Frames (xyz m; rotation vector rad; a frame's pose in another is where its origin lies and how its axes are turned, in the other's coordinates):
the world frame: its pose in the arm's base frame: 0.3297 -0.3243 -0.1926 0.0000 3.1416 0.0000
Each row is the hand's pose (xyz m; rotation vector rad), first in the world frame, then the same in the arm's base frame.
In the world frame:
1: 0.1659 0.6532 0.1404 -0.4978 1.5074 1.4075
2: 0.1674 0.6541 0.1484 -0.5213 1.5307 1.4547
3: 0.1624 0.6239 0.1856 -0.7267 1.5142 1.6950
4: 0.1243 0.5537 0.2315 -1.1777 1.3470 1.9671
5: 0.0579 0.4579 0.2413 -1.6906 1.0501 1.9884
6: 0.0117 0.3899 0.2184 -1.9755 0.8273 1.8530
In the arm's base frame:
1: 0.1638 0.3289 -0.3330 -1.3313 -1.1225 -0.4708
2: 0.1623 0.3298 -0.3410 -1.3600 -1.0671 -0.4874
3: 0.1673 0.2996 -0.3782 -1.5371 -0.8585 -0.6590
4: 0.2054 0.2294 -0.4241 -1.7434 -0.5798 -1.0438
5: 0.2718 0.1336 -0.4339 -1.7905 -0.4196 -1.5223
6: 0.3180 0.0656 -0.4110 -1.7258 -0.4115 -1.8399

